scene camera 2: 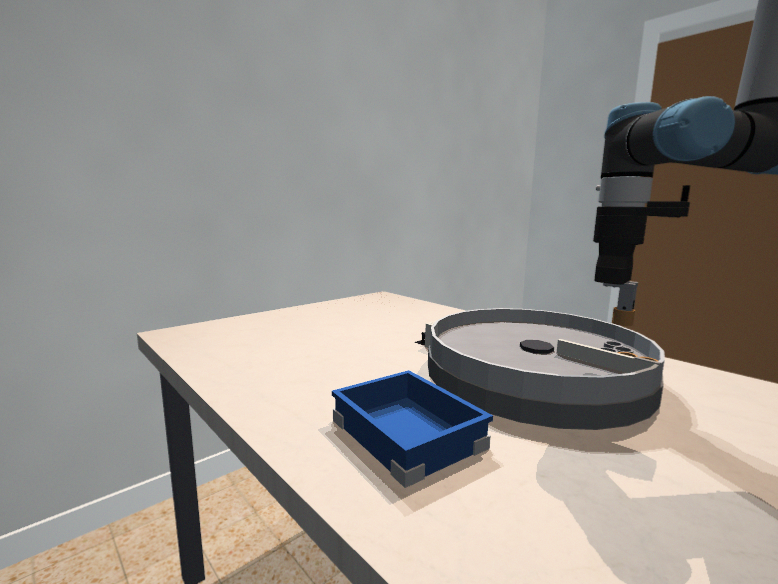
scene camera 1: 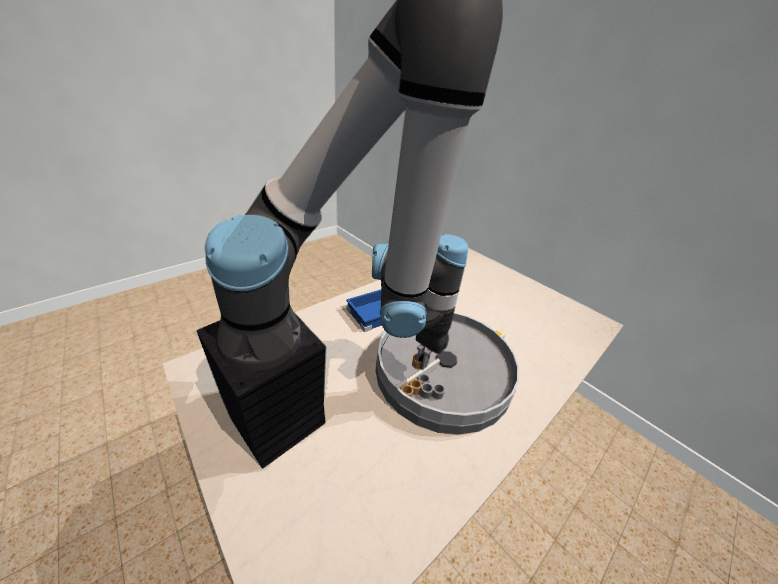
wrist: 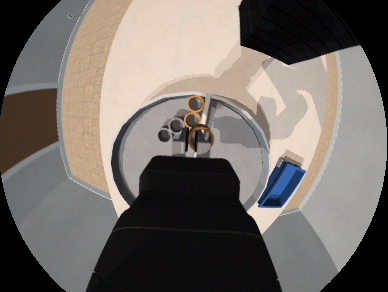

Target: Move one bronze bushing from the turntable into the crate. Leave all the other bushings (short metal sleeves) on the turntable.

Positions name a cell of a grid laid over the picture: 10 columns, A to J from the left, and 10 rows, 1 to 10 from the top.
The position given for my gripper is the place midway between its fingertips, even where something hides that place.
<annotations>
My gripper shows in scene camera 2 (I6), in scene camera 1 (F7) and in the wrist view (E5).
</annotations>
